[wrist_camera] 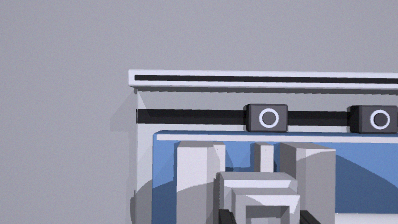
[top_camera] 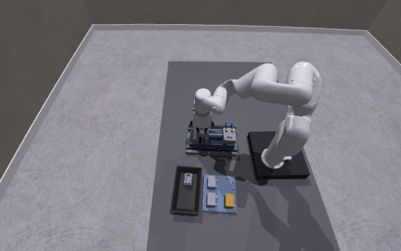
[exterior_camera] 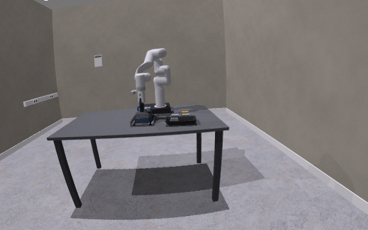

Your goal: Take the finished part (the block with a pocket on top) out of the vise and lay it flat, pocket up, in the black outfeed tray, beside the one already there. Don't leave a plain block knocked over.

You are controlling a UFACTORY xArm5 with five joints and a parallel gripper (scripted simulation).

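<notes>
Right now the blue vise is 80 mm below my hand, 60 mm behind it and 10 mm to the left of it. The rest, counted from my hand: blue plate 320 mm to the left, 120 mm below, 90 mm behind; brass block 370 mm to the left, 130 mm behind, 100 mm below; grey control box 160 mm behind, 40 mm below, 10 mm to the left.
</notes>
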